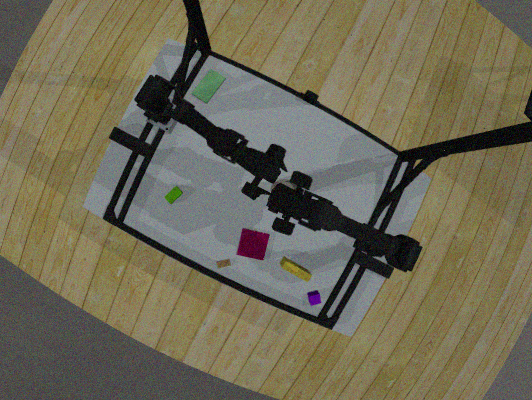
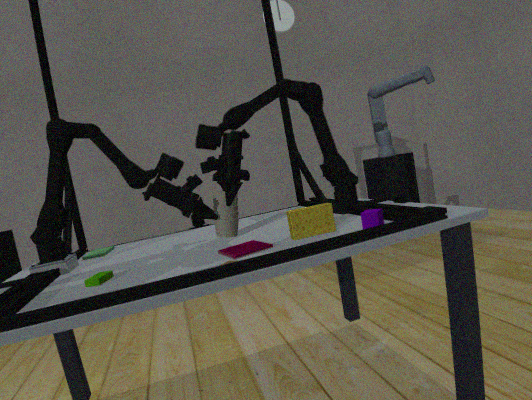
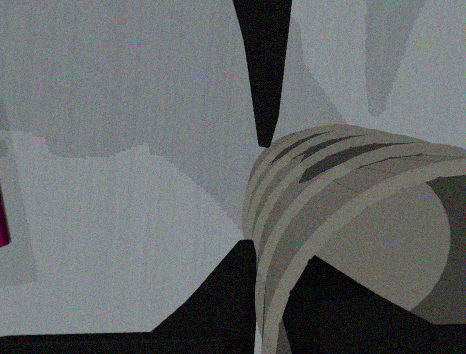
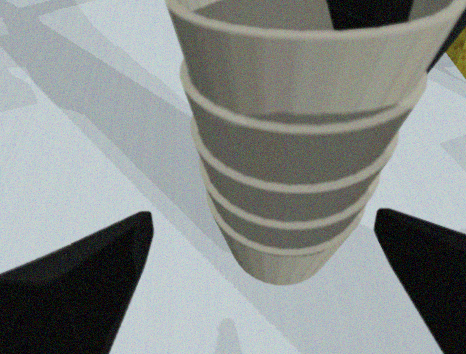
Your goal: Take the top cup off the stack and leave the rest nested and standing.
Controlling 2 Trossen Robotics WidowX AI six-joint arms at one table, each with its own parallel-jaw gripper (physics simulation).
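Pixels of known places: left gripper, fingertip midpoint: (image 2: 227, 206) (image 3: 263, 253) (image 4: 374, 105); right gripper, fingertip midpoint: (image 2: 217, 216) (image 4: 263, 220); left arm's base, origin of the base link: (image 2: 347, 203); right arm's base, origin of the base link: (image 2: 53, 260).
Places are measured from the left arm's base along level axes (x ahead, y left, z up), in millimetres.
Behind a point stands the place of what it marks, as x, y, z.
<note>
My left gripper (image 2: 229, 201) {387, 0, 73} (image 3: 263, 253) {387, 0, 73} comes down from above and is shut on the rim wall of the top cup (image 4: 281, 74) {413, -49, 112}. The top cup shows more wall than the cups below it and is still nested. My right gripper (image 2: 210, 216) {415, -47, 45} (image 4: 263, 220) {415, -47, 45} is open and low, its fingers on either side of the stack's lower part without touching it.
On the grey table (image 1: 324, 131) {334, -298, -21} lie a magenta flat square (image 1: 252, 244) {407, 189, -14} (image 2: 245, 248) {406, 203, -13}, a yellow block (image 1: 295, 269) {240, 201, 49} (image 2: 310, 221) {239, 220, 16}, a purple cube (image 1: 314, 298) {114, 283, 19} (image 2: 371, 218) {122, 303, 4}, a green block (image 1: 173, 194) {740, 141, -7} (image 2: 98, 278) {736, 174, -7}, a light green slab (image 1: 209, 86) {791, -273, -11} (image 2: 98, 251) {797, -272, -11} and a small tan piece (image 1: 223, 263) {475, 297, -13}.
</note>
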